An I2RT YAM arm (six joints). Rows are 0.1 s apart.
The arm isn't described. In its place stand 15 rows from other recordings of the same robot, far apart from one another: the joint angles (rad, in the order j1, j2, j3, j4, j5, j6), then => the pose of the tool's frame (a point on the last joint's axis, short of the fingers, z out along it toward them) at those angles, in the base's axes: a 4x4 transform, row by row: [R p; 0 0 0 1], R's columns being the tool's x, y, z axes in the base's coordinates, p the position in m.
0.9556 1.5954 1.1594 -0.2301 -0.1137 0.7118 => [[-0.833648 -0.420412 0.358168 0.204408], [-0.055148 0.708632 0.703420 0.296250], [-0.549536 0.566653 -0.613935 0.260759], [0 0 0 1]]
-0.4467 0.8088 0.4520 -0.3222 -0.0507 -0.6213 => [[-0.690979 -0.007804 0.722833 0.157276], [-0.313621 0.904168 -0.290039 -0.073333], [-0.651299 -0.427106 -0.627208 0.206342], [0 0 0 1]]
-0.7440 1.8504 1.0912 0.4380 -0.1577 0.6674 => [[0.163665 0.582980 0.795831 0.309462], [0.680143 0.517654 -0.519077 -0.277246], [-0.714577 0.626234 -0.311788 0.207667], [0 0 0 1]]
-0.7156 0.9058 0.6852 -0.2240 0.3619 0.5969 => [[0.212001 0.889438 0.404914 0.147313], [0.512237 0.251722 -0.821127 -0.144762], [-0.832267 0.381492 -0.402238 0.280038], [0 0 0 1]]
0.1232 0.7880 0.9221 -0.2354 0.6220 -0.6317 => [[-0.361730 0.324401 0.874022 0.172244], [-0.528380 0.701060 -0.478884 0.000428], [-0.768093 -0.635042 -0.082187 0.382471], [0 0 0 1]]
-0.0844 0.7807 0.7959 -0.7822 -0.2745 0.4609 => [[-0.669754 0.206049 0.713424 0.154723], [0.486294 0.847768 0.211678 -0.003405], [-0.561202 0.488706 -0.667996 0.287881], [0 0 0 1]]
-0.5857 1.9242 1.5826 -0.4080 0.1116 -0.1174 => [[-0.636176 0.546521 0.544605 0.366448], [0.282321 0.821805 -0.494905 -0.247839], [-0.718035 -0.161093 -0.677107 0.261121], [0 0 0 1]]
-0.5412 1.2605 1.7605 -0.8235 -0.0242 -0.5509 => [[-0.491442 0.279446 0.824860 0.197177], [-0.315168 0.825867 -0.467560 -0.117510], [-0.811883 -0.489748 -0.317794 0.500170], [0 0 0 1]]
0.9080 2.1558 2.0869 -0.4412 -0.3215 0.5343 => [[-0.725828 -0.636687 0.260389 0.303953], [-0.144648 0.511348 0.847113 0.407669], [-0.672495 0.577194 -0.463247 0.323968], [0 0 0 1]]
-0.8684 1.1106 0.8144 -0.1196 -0.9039 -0.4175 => [[-0.241686 -0.098716 0.965320 0.177975], [-0.102670 0.991829 0.075722 -0.166976], [-0.964908 -0.080809 -0.249846 0.297127], [0 0 0 1]]
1.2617 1.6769 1.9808 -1.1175 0.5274 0.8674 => [[-0.690584 -0.295807 0.659994 0.119198], [0.003825 0.911030 0.412323 0.314375], [-0.723242 0.287268 -0.628011 0.430444], [0 0 0 1]]
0.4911 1.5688 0.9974 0.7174 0.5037 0.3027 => [[0.124862 -0.030538 0.991704 0.327373], [0.362842 0.931696 -0.016994 0.155594], [-0.923447 0.361954 0.127413 0.310773], [0 0 0 1]]
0.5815 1.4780 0.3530 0.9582 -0.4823 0.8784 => [[-0.757322 -0.447855 0.475279 0.207682], [0.318244 0.382421 0.867453 0.156273], [-0.570250 0.808195 -0.147089 0.163659], [0 0 0 1]]
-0.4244 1.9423 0.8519 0.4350 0.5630 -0.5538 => [[-0.858325 0.332037 0.391189 0.324615], [-0.100204 0.639245 -0.762447 -0.167531], [-0.503226 -0.693626 -0.515408 0.106502], [0 0 0 1]]
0.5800 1.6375 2.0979 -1.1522 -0.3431 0.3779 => [[-0.766325 -0.484197 0.422255 0.255443], [-0.086674 0.729164 0.678828 0.181676], [-0.636580 0.483604 -0.600744 0.470929], [0 0 0 1]]
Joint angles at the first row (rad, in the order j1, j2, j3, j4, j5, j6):
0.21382 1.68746 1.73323 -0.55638 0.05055 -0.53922
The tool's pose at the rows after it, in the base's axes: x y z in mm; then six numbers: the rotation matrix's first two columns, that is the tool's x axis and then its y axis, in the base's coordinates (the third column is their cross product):
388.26, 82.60, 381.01, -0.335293, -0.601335, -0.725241, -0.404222, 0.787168, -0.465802
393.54, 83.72, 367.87, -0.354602, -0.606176, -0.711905, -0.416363, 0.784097, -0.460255
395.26, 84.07, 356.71, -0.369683, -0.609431, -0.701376, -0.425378, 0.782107, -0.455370
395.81, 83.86, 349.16, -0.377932, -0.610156, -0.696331, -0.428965, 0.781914, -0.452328
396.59, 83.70, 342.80, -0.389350, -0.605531, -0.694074, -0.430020, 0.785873, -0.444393
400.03, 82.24, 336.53, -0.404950, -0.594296, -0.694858, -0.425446, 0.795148, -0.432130
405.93, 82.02, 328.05, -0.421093, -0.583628, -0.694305, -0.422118, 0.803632, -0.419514
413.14, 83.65, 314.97, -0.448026, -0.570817, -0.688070, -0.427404, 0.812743, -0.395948
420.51, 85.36, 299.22, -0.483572, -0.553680, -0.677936, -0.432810, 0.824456, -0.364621
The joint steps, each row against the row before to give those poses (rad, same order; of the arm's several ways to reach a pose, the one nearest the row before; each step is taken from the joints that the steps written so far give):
-0.00001 0.02782 -0.01031 0.01640 -0.00383 -0.00420
0.00000 0.01794 -0.02214 0.01260 0.00077 -0.00076
0.00001 0.00498 -0.03125 0.01487 0.00077 0.00001
-0.00076 0.00037 -0.02597 0.01566 0.00038 0.00076
-0.00076 0.00270 -0.01826 0.00989 0.00039 0.00763
-0.00534 0.01217 -0.00689 0.00877 -0.00076 0.01336
-0.00344 0.02291 -0.00188 0.01258 -0.00001 0.01372
0.00000 0.03394 -0.00002 0.00497 -0.00381 0.02061
-0.00001 0.03890 -0.00004 0.00041 -0.00535 0.02707

